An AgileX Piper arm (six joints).
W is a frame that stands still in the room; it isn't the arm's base.
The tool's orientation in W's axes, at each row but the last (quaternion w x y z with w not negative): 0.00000 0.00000 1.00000 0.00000; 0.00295 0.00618 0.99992 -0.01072; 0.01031 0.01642 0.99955 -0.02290; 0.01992 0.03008 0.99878 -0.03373
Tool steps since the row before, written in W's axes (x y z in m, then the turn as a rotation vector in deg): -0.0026 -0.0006 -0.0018 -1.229 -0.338 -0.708; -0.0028 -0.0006 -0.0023 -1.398 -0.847 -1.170; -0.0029 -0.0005 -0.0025 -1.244 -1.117 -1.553; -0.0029 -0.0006 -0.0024 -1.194 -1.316 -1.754
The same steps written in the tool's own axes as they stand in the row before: 0.0026 -0.0006 0.0018 1.229 -0.338 0.708; 0.0028 -0.0006 0.0023 1.395 -0.839 1.180; 0.0029 -0.0005 0.0025 1.240 -1.086 1.578; 0.0030 -0.0006 0.0023 1.187 -1.268 1.794
